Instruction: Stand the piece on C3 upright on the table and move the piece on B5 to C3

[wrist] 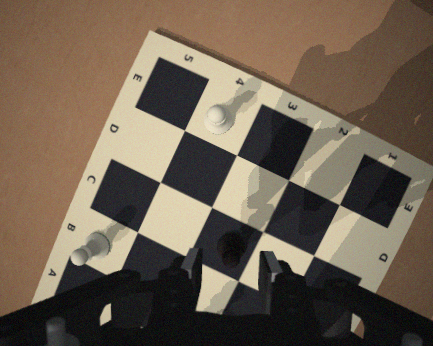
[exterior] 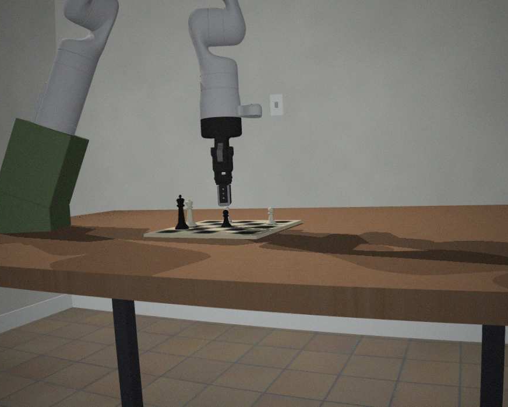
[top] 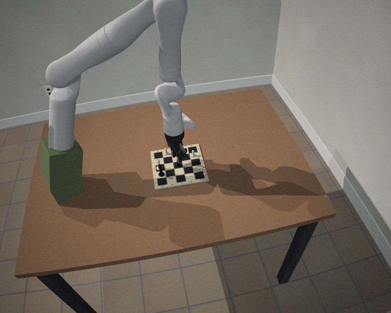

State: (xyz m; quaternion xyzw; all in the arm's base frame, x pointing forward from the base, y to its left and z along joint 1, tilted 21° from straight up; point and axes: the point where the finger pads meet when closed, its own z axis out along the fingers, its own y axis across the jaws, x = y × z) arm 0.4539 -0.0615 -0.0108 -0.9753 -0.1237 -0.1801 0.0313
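Right now the black pawn is 40 mm below my hand. Round my hand: tall white piece (80 mm behind, 10 mm to the left, 30 mm below); chessboard (60 mm below); black king (80 mm behind, 20 mm to the right, 30 mm below).
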